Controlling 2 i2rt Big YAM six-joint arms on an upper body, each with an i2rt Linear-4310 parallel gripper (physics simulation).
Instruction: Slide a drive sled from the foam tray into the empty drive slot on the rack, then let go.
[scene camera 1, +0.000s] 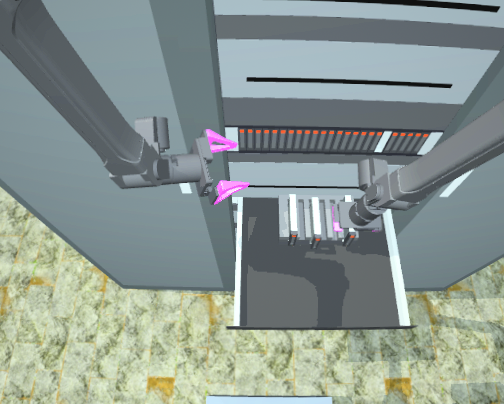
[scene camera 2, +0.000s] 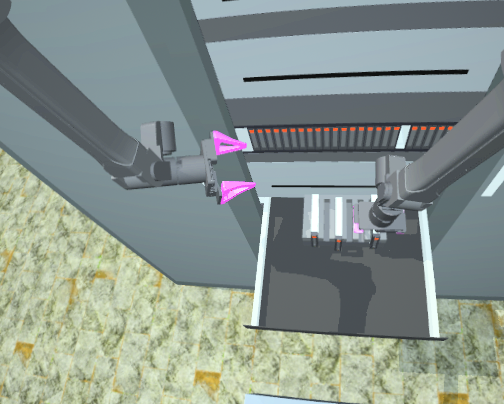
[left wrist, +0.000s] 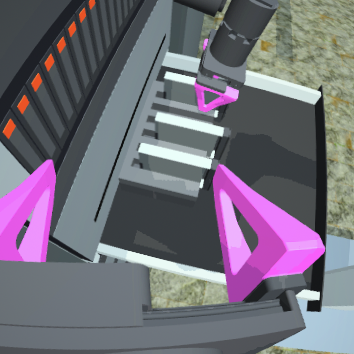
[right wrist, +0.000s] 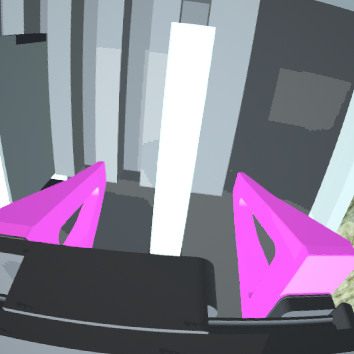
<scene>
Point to a grey rack panel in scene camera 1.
162, 238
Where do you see the right gripper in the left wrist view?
At 204, 94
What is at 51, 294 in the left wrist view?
The left gripper.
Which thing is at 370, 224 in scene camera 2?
The right gripper.
</scene>
